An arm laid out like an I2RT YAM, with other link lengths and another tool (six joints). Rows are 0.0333 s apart.
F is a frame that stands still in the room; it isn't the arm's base.
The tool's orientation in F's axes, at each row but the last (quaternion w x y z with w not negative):
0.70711 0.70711 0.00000 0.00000
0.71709 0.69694 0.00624 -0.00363
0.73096 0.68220 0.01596 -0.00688
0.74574 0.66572 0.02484 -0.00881
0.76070 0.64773 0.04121 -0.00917
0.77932 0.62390 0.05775 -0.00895
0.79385 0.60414 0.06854 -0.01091
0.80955 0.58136 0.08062 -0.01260
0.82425 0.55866 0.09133 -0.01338
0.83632 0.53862 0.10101 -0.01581
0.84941 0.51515 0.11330 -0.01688
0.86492 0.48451 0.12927 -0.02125
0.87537 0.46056 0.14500 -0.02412
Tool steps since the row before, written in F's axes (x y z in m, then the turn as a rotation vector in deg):
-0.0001 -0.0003 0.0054 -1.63 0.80 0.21
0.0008 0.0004 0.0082 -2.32 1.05 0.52
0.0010 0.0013 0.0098 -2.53 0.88 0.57
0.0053 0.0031 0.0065 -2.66 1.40 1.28
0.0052 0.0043 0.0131 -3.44 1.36 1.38
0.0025 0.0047 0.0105 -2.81 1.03 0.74
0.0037 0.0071 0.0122 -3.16 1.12 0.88
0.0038 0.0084 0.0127 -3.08 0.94 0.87
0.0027 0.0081 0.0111 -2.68 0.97 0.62
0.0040 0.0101 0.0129 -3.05 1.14 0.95
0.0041 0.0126 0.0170 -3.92 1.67 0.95
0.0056 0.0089 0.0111 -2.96 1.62 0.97
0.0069 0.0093 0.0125 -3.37 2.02 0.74
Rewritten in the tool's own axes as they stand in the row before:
-0.0001 0.0054 0.0003 -1.63 0.21 -0.80
0.0007 0.0082 -0.0002 -2.32 0.52 -1.04
0.0007 0.0099 -0.0006 -2.54 0.55 -0.87
0.0050 0.0070 -0.0022 -2.69 1.31 -1.31
0.0044 0.0139 -0.0019 -3.48 1.35 -1.30
0.0017 0.0115 -0.0021 -2.81 0.71 -1.07
0.0026 0.0140 -0.0033 -3.16 0.83 -1.15
0.0025 0.0151 -0.0035 -3.10 0.77 -0.97
0.0015 0.0136 -0.0031 -2.66 0.60 -1.04
0.0023 0.0164 -0.0034 -3.07 0.92 -1.11
0.0015 0.0213 -0.0028 -3.87 1.04 -1.73
0.0035 0.0149 -0.0009 -2.95 1.19 -1.49
0.0040 0.0165 0.0007 -3.24 1.16 -2.03

